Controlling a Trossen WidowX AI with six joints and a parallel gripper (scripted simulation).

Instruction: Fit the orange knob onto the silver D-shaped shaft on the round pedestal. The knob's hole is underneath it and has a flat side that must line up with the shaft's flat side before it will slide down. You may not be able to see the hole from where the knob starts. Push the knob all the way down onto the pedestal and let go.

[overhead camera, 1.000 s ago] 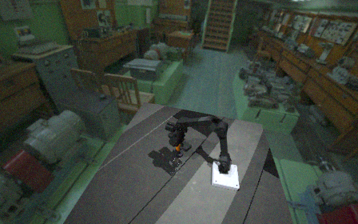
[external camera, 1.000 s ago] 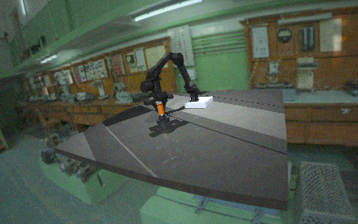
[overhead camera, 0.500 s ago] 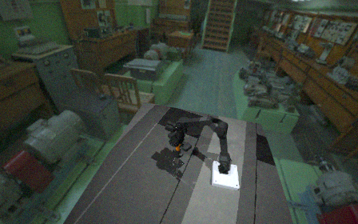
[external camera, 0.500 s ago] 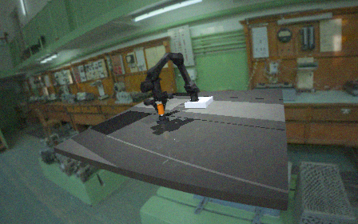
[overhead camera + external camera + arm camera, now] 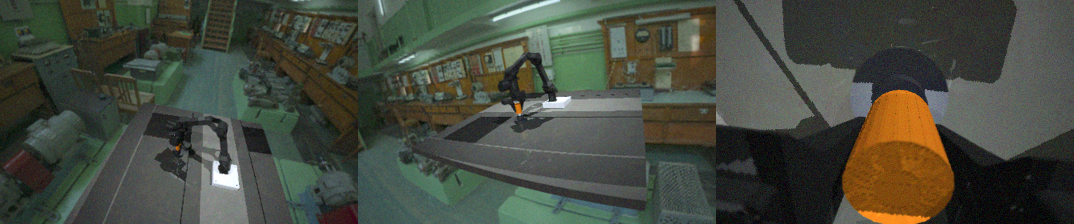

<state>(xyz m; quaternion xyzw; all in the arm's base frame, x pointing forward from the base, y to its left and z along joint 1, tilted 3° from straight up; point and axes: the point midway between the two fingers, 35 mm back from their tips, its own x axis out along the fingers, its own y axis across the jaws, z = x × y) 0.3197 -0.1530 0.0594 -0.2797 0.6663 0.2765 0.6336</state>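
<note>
My gripper tip is 4 cm above the silver shaft. From my gripper tip the other things lie so: orange knob (3 cm above).
</note>
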